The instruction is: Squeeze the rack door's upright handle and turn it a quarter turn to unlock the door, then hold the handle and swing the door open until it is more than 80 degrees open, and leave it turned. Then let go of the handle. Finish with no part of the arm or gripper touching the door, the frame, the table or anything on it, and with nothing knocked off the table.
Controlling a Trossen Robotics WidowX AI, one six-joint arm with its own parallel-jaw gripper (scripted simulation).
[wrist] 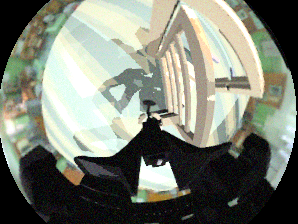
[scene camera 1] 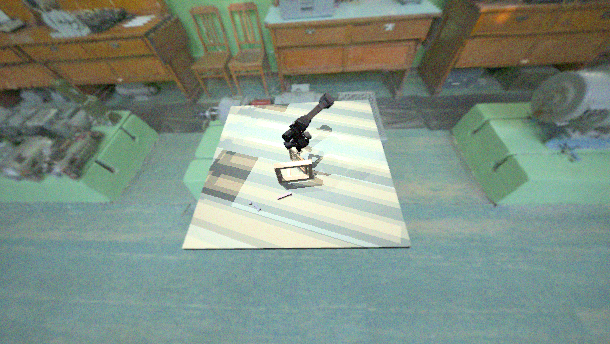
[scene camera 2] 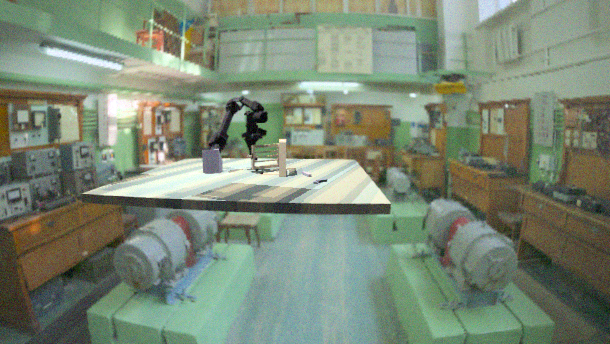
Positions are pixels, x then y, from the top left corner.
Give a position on a black upright handle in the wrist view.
At 156, 161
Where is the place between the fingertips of my gripper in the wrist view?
At 151, 133
